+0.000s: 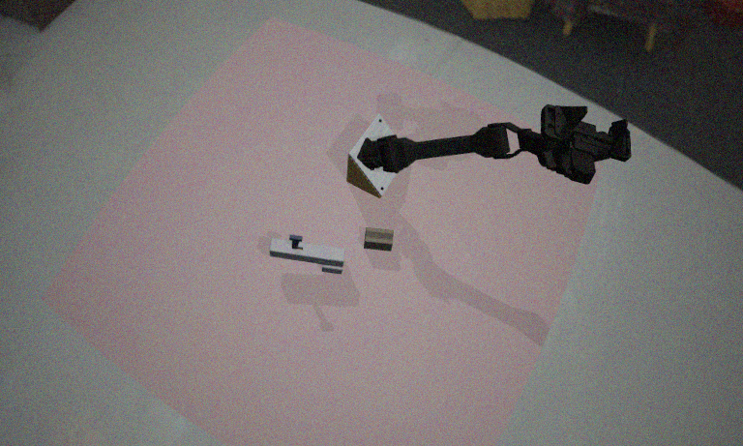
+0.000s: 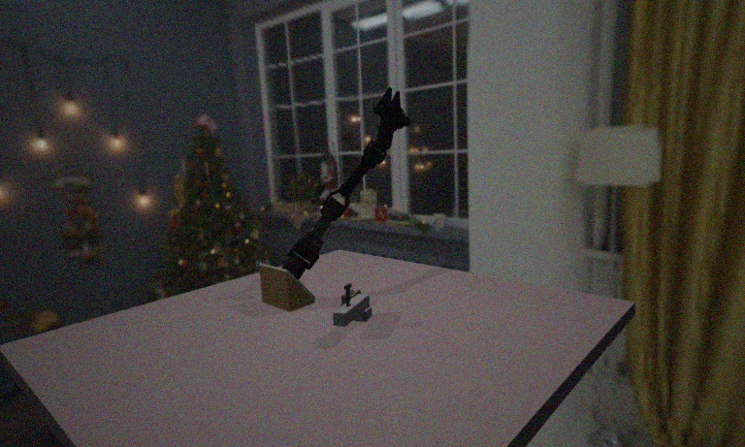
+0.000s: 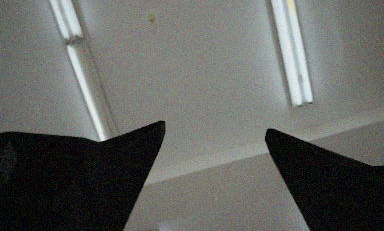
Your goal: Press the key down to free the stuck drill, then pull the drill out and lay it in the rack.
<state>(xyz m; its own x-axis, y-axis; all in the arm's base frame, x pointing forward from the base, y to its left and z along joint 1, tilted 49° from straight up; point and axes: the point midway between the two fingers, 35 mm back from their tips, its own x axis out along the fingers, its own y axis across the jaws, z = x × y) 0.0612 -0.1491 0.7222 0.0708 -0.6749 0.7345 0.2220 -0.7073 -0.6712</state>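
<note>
The key is 15 cm ahead of my gripper tip, 51 cm to the right of it and 61 cm below it. The rest, counted from my gripper tip: drill 13 cm ahead, 46 cm to the right, 66 cm below; then grey holder block 14 cm ahead, 48 cm to the right, 66 cm below.
</note>
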